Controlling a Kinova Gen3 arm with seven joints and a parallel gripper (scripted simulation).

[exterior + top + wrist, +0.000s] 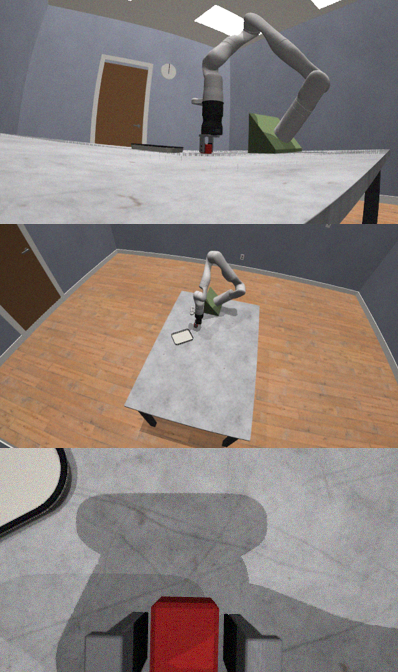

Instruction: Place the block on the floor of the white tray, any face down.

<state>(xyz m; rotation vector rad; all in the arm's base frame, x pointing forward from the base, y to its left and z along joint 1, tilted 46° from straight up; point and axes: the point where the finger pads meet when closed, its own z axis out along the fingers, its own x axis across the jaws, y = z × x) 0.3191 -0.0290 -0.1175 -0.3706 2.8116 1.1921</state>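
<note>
Right now my hand is right at the red block. Round my hand: white tray: 160 mm ahead, 70 mm to the right, 10 mm below.
</note>
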